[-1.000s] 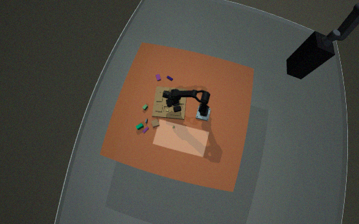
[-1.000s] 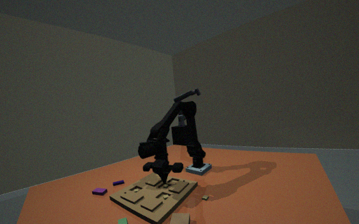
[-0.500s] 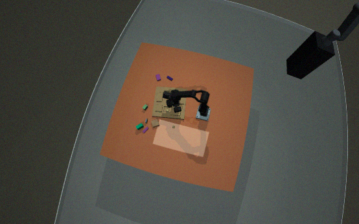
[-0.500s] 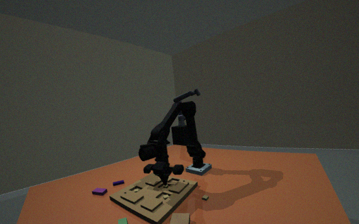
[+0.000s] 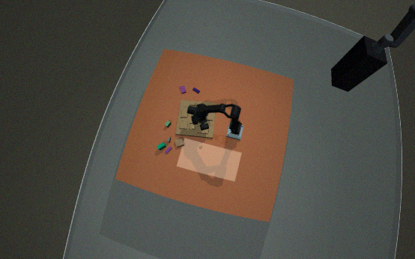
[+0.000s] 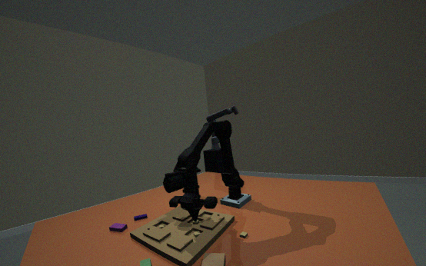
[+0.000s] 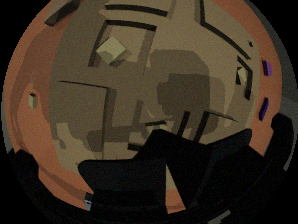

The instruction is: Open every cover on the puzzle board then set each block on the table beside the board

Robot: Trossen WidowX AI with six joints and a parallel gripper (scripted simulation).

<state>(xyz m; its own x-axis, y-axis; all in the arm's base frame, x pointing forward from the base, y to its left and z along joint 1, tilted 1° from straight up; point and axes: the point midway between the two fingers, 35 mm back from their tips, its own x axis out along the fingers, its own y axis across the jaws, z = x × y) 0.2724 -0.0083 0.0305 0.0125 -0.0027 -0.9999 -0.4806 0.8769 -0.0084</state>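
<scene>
Now: gripper tip 60 mm short of the tan puzzle board. The rest, counted from my gripper tip: dark purple block: 130 mm ahead, 260 mm to the right, 10 mm below.
</scene>
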